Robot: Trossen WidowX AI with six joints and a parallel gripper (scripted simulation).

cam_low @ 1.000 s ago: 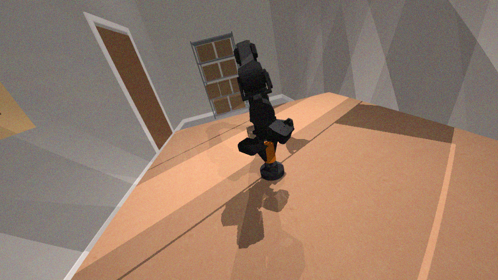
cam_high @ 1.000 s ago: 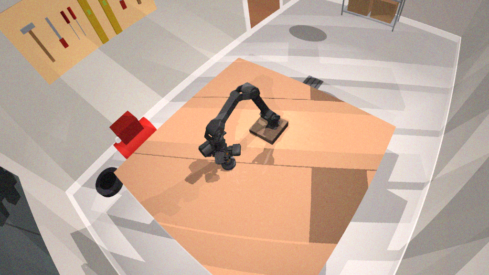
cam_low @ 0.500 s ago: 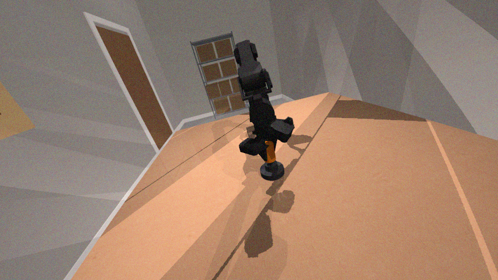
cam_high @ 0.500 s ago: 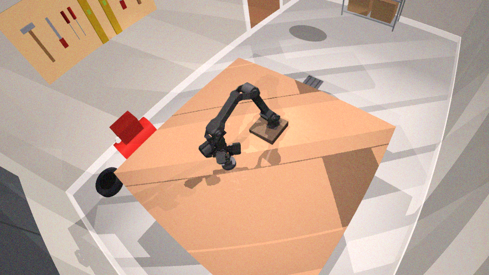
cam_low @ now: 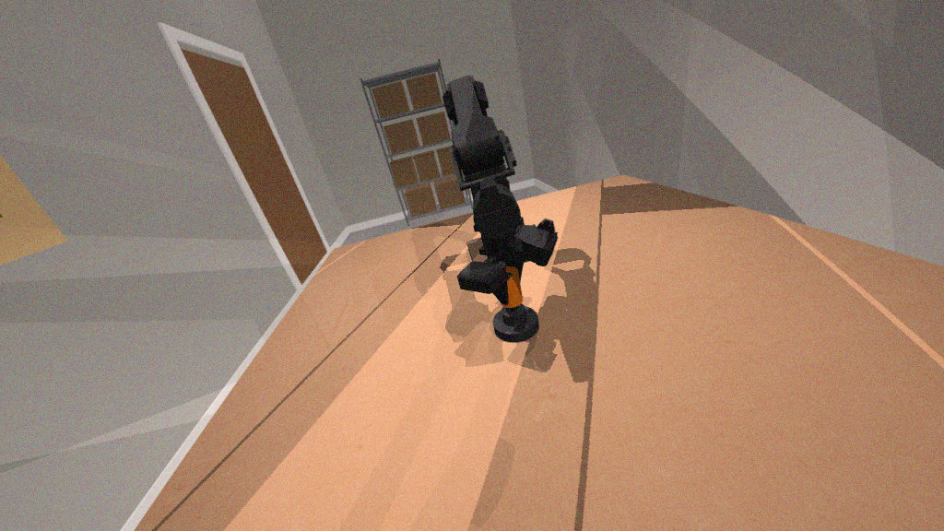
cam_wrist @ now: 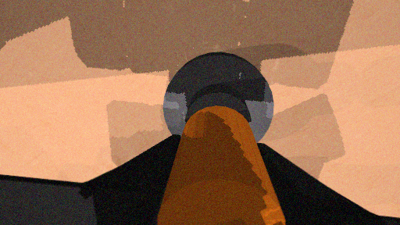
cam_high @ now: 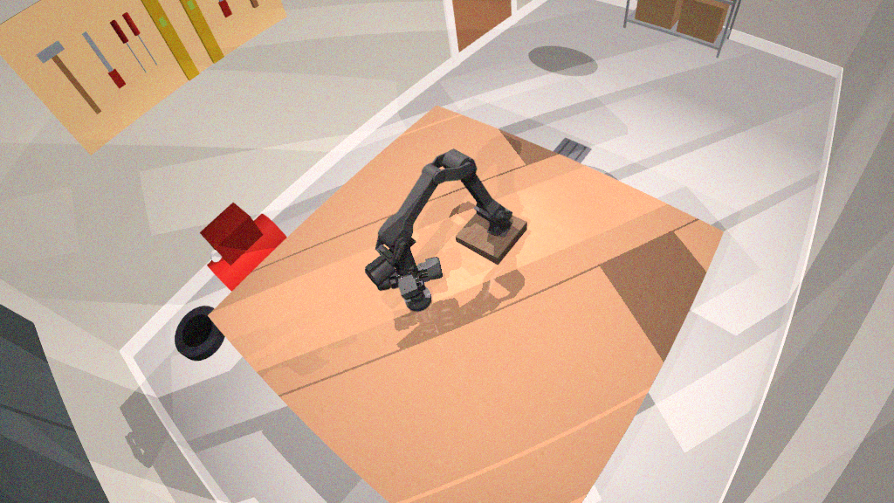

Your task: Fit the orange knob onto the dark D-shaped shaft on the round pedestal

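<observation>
Right now the orange knob is 2 cm above my gripper tip. Round my gripper tip: dark round pedestal (4 cm below).
</observation>
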